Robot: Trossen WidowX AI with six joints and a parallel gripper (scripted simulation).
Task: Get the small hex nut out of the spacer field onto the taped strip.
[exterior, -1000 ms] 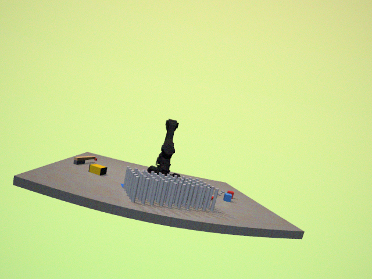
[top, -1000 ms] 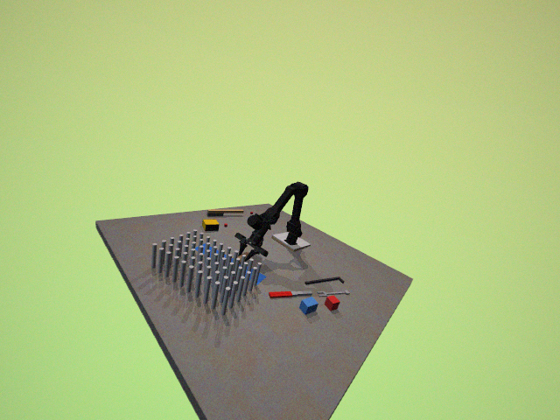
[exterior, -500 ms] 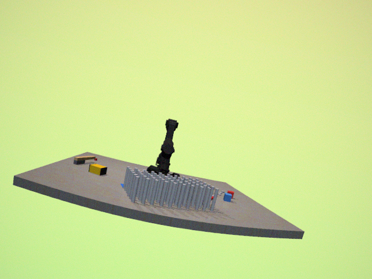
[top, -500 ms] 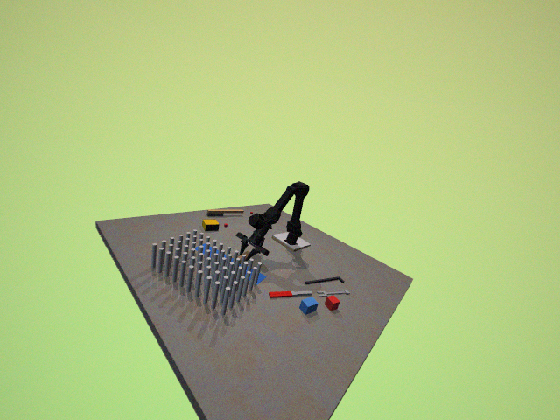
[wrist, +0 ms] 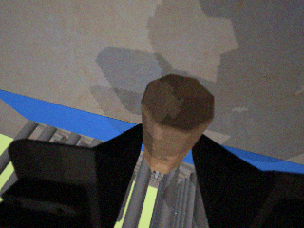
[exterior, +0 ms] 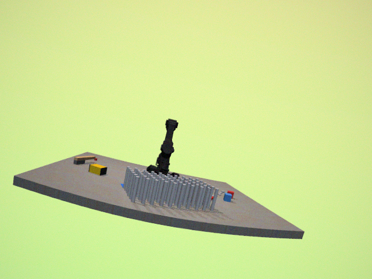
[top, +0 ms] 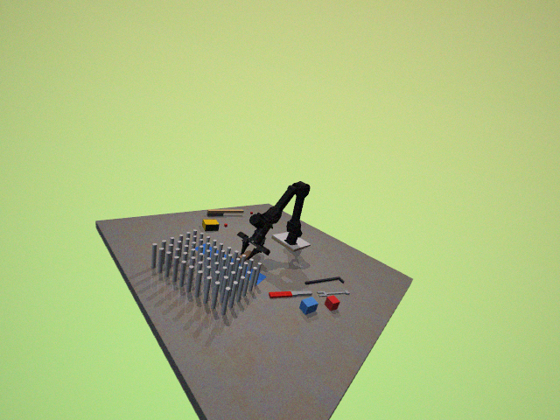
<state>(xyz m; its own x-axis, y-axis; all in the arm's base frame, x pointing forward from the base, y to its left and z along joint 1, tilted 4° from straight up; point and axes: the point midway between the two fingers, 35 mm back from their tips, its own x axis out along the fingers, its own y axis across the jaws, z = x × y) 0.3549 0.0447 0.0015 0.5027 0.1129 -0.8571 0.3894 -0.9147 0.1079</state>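
The blue taped strip lies 80 mm ahead of my gripper tip, 20 mm below it and 10 mm to the right of it. Also, from my gripper tip: red-handled tool 300 mm to the left, 70 mm behind, 10 mm below; brown-handled tool 100 mm ahead, 40 mm to the left; hex nut 190 mm ahead, 80 mm to the left, 10 mm below.
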